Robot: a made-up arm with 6 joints. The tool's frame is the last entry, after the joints.
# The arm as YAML. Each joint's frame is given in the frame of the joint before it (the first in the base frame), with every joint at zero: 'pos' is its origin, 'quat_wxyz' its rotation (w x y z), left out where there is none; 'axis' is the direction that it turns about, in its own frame. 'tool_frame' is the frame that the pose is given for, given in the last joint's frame.
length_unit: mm
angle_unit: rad
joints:
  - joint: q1
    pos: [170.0, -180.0, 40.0]
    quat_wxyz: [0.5, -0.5, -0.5, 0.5]
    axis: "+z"
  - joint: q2
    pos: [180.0, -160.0, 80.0]
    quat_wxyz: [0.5, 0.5, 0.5, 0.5]
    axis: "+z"
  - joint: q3
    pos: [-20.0, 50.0, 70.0]
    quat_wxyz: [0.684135, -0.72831, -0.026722, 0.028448]
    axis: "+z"
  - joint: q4
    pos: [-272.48, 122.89, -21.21]
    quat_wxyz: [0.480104, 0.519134, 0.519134, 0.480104]
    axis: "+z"
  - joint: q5
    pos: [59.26, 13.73, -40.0]
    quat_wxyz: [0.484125, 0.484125, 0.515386, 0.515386]
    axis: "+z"
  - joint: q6
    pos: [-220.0, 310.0, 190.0]
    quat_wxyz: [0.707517, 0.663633, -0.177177, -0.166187]
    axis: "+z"
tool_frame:
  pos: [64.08, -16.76, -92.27]
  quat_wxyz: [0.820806, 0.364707, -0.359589, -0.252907]
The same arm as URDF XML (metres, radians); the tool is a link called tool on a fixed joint. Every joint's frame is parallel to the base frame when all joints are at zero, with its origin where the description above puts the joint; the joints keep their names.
<robot name="arm">
  <joint name="q1" type="continuous">
    <parent link="base"/>
    <child link="link1"/>
    <origin xyz="0.17 -0.18 0.04" rpy="0 0 0"/>
    <axis xyz="-1 0 0"/>
  </joint>
  <joint name="q2" type="continuous">
    <parent link="link1"/>
    <child link="link2"/>
    <origin xyz="-0.08 0.18 0.16" rpy="0 0 0"/>
    <axis xyz="0 1 0"/>
  </joint>
  <joint name="q3" type="continuous">
    <parent link="link2"/>
    <child link="link3"/>
    <origin xyz="-0.05 0.07 0.02" rpy="0 0 0"/>
    <axis xyz="-0.995005 -0.0623 0.078"/>
  </joint>
  <joint name="q4" type="continuous">
    <parent link="link3"/>
    <child link="link4"/>
    <origin xyz="0.05 -0.12 0.27" rpy="0 0 0"/>
    <axis xyz="0 0 -1"/>
  </joint>
  <joint name="q5" type="continuous">
    <parent link="link4"/>
    <child link="link5"/>
    <origin xyz="-0.01 -0.06 0.04" rpy="0 0 0"/>
    <axis xyz="0 -1 0"/>
  </joint>
  <joint name="q6" type="continuous">
    <parent link="link5"/>
    <child link="link6"/>
    <origin xyz="0.22 -0.19 -0.31" rpy="0 0 0"/>
    <axis xyz="0.471287 -0.056398 0.880175"/>
  </joint>
  <joint name="tool_fixed" type="fixed">
    <parent link="link6"/>
    <child link="tool"/>
    <origin xyz="-0.1 0.02 -0.05" rpy="1.4593 -0.7602 2.0745"/>
  </joint>
  <link name="base"/>
  <link name="link1"/>
  <link name="link2"/>
  <link name="link3"/>
  <link name="link4"/>
  <link name="link5"/>
  <link name="link6"/>
  <link name="tool"/>
</robot>

